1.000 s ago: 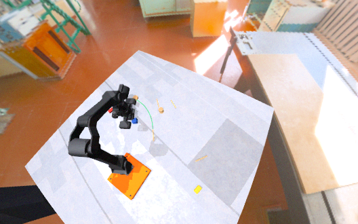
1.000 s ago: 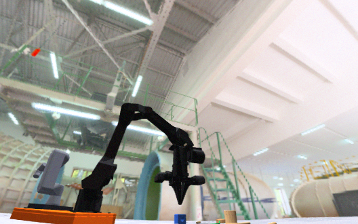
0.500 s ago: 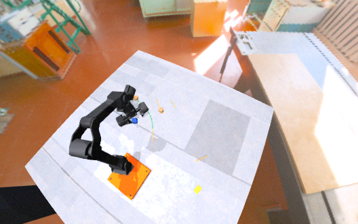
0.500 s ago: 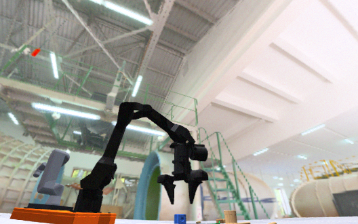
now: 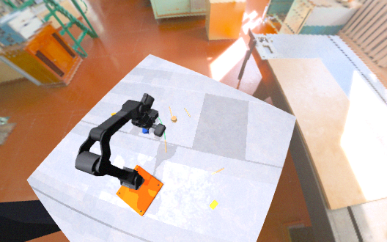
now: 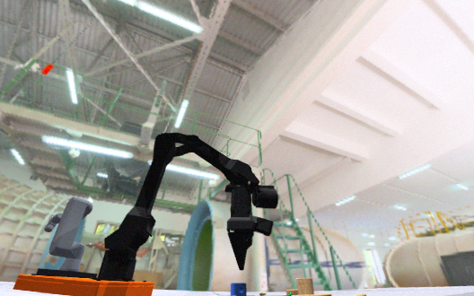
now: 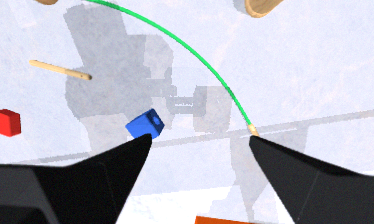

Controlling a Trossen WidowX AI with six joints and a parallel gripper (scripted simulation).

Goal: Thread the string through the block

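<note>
The thin wooden stick is 2 cm behind my gripper tip, 9 cm to the right of it and 6 cm below it. Also, from my gripper tip: blue cube: 2 cm behind, 7 cm to the left, 4 cm below; then tan wooden block: 14 cm ahead, 5 cm to the right, 4 cm below; then round wooden button: 13 cm ahead, 19 cm to the left, 5 cm below.
</note>
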